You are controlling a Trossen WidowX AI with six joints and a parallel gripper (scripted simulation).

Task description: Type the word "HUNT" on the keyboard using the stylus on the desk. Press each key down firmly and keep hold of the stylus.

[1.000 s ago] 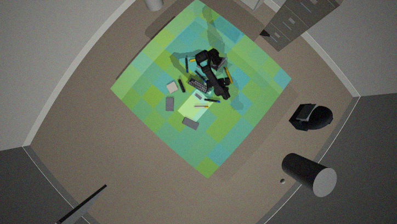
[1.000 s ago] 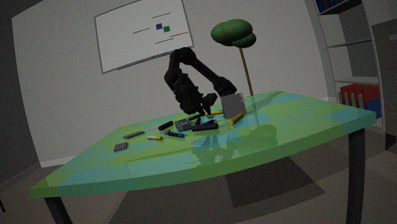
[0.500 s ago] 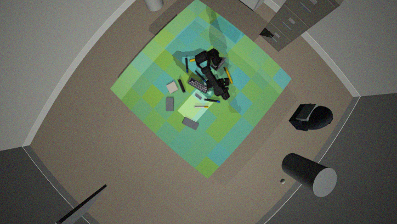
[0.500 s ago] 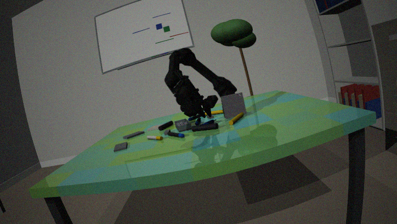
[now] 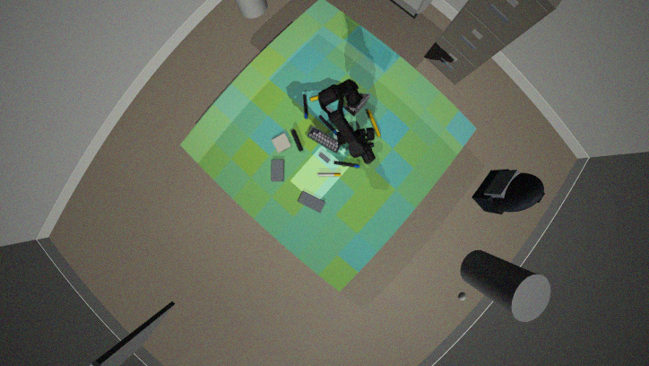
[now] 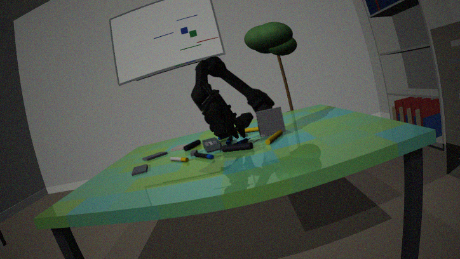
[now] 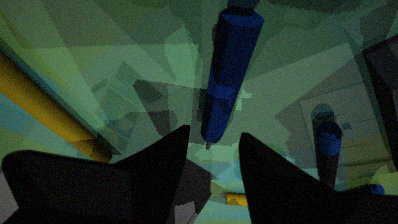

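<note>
Right now my gripper tip is 2 cm above the stylus, 1 cm to the left of it and 1 cm past it. Also, from my gripper tip: beige block: 30 cm ahead, 26 cm to the right, 2 cm below; yellow marker: 25 cm ahead, 7 cm to the left, 2 cm below.
</note>
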